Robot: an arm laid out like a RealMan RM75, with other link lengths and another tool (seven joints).
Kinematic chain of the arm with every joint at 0, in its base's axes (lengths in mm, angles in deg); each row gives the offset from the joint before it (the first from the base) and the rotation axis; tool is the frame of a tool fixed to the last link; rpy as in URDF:
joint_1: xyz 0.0 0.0 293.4 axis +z
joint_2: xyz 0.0 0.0 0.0 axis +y
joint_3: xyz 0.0 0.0 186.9 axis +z
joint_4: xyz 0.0 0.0 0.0 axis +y
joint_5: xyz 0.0 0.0 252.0 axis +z
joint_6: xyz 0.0 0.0 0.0 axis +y
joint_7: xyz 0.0 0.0 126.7 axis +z
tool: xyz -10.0 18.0 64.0 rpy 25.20 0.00 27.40
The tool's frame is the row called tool.
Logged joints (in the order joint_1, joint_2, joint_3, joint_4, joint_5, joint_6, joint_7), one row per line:
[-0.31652, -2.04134, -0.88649, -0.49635, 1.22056, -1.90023, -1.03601]
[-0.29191, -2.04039, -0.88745, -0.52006, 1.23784, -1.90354, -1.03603]
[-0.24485, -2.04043, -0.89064, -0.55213, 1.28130, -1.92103, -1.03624]
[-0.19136, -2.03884, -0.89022, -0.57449, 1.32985, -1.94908, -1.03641]
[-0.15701, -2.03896, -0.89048, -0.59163, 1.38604, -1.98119, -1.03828]
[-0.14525, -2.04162, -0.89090, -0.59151, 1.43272, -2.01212, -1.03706]
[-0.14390, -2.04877, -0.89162, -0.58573, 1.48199, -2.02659, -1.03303]
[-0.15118, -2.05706, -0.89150, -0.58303, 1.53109, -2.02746, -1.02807]
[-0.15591, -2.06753, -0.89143, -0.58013, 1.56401, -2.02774, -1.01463]
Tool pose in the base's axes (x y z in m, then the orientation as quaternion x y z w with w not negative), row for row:
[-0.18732, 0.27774, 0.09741, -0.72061, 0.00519, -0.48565, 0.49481]
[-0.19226, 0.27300, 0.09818, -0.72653, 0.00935, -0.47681, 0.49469]
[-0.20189, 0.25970, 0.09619, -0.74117, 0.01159, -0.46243, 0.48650]
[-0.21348, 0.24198, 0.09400, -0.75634, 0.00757, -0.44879, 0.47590]
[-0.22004, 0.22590, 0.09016, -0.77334, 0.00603, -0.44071, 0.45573]
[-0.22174, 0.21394, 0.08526, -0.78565, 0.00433, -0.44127, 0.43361]
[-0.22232, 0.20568, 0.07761, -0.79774, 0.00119, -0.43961, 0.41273]
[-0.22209, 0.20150, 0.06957, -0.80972, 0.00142, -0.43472, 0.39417]
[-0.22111, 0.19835, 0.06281, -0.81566, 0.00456, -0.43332, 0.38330]
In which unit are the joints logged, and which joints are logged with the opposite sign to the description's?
The joints are logged in radians. Opposite sign: joint_3, joint_4, joint_6.
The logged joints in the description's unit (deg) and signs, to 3 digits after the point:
[-18.135, -116.960, 50.792, 28.439, 69.933, 108.875, -59.359]
[-16.725, -116.906, 50.847, 29.797, 70.923, 109.065, -59.360]
[-14.029, -116.908, 51.030, 31.635, 73.413, 110.067, -59.372]
[-10.964, -116.817, 51.006, 32.916, 76.195, 111.674, -59.382]
[-8.996, -116.824, 51.021, 33.898, 79.414, 113.514, -59.489]
[-8.322, -116.976, 51.045, 33.891, 82.089, 115.286, -59.419]
[-8.245, -117.386, 51.086, 33.560, 84.912, 116.115, -59.188]
[-8.662, -117.861, 51.079, 33.405, 87.725, 116.165, -58.904]
[-8.933, -118.461, 51.075, 33.239, 89.611, 116.181, -58.134]

